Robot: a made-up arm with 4 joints.
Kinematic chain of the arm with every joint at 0, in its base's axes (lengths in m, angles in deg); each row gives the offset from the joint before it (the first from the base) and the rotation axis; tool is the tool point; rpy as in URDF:
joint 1: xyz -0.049 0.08 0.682 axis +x
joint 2: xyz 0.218 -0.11 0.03 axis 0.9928 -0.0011 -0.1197
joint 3: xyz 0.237 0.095 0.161 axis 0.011 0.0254 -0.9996
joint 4: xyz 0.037 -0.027 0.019 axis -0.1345 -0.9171 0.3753
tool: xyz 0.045 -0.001 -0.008 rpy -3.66 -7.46 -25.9
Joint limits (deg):
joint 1: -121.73..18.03
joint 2: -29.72..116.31
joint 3: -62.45..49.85
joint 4: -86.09..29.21
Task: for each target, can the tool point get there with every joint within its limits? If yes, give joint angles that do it. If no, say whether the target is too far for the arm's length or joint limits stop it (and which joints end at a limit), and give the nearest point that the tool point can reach.
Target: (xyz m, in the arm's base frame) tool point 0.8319 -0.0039 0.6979
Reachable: no: too far | nearest point 0.4888 -0.0093 0.8533 | short by 0.377 m
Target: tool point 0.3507 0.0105 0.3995
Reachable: no: joint limits stop it (at a limit: joint 1, joint 2, joint 3, joint 4) | nearest point 0.4464 0.1065 0.5017 | short by 0.170 m
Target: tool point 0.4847 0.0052 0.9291
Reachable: yes | joints -17.95 24.81 8.11 7.88
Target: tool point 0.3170 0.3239 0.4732
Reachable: no: joint limits stop it (at a limit: joint 1, joint 3, joint 4) | nearest point 0.4612 0.2757 0.5390 | short by 0.166 m
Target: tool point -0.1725 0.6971 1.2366
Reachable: no: too far | nearest point 0.4390 0.3318 0.9731 | short by 0.760 m
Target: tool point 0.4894 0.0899 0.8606
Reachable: yes | joints 0.59 -9.44 -17.29 -9.62
